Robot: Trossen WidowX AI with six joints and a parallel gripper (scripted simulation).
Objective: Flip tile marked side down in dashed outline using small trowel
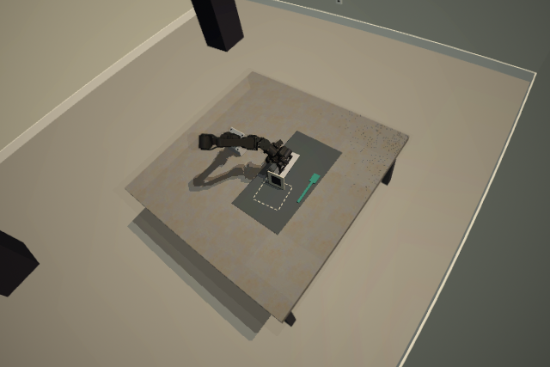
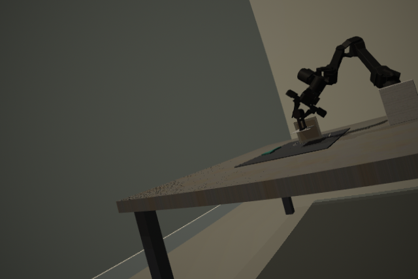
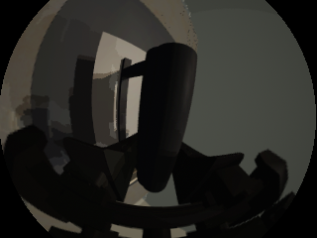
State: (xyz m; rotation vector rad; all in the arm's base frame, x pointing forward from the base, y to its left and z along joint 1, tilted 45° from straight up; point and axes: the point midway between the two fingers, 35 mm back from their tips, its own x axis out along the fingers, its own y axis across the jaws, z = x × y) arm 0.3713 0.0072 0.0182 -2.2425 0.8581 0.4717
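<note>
The cream tile lies 9 cm to the right of my gripper tip, 6 cm below it and 2 cm behind it. From my gripper tip the other things lie so: dark mat: 13 cm below, 1 cm to the right; black-handled float: 3 cm behind, 1 cm below; green trowel: 14 cm ahead, 11 cm below.
</note>
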